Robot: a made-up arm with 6 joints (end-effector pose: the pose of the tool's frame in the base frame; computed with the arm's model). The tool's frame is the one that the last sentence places.
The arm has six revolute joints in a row. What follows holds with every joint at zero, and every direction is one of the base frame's.
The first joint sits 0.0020 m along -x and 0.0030 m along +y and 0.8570 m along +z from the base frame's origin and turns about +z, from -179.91 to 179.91 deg.
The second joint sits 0.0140 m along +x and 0.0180 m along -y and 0.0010 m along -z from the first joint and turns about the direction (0, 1, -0.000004), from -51.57 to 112.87 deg.
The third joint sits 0.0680 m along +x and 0.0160 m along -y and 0.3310 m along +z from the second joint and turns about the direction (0, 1, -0.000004), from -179.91 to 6.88 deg.
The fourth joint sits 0.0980 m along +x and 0.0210 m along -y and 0.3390 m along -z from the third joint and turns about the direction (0, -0.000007, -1), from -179.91 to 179.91 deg.
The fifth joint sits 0.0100 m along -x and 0.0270 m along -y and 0.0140 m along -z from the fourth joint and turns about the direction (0, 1, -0.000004), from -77.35 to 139.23 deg.
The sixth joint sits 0.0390 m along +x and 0.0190 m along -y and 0.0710 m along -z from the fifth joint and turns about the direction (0, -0.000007, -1), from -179.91 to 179.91 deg.
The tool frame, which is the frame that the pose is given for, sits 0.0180 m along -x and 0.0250 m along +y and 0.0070 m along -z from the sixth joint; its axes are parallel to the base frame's.
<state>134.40 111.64 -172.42 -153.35 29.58 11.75</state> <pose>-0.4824 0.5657 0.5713 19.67 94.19 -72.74</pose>
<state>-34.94 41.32 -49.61 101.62 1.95 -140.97</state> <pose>0.2597 -0.2574 0.6346 -3.72 -8.07 4.54</pose>
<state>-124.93 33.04 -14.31 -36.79 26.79 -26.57</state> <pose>-0.1986 -0.1019 0.6625 42.90 13.70 -55.88</pose>
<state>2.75 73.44 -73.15 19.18 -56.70 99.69</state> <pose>0.5259 -0.0876 0.5442 44.09 -49.76 -105.13</pose>
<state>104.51 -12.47 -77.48 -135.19 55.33 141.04</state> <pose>-0.0780 0.4615 1.3545 81.84 -97.20 21.13</pose>
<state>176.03 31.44 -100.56 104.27 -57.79 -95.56</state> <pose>-0.6007 0.1459 0.9837 61.44 -54.71 111.91</pose>
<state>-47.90 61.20 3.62 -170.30 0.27 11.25</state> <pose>-0.0391 -0.0076 0.6952 72.67 -17.36 97.60</pose>
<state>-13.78 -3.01 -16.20 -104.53 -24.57 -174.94</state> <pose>0.3344 -0.0454 0.8606 29.55 2.50 -88.47</pose>
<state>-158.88 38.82 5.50 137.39 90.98 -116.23</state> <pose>-0.0675 -0.0852 0.7228 7.35 80.36 136.98</pose>
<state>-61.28 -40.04 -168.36 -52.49 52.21 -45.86</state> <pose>-0.3206 0.3077 1.4686 -149.62 -41.24 -50.89</pose>
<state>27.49 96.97 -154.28 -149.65 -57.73 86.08</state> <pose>0.5600 0.3100 0.5926 24.85 -15.71 102.88</pose>
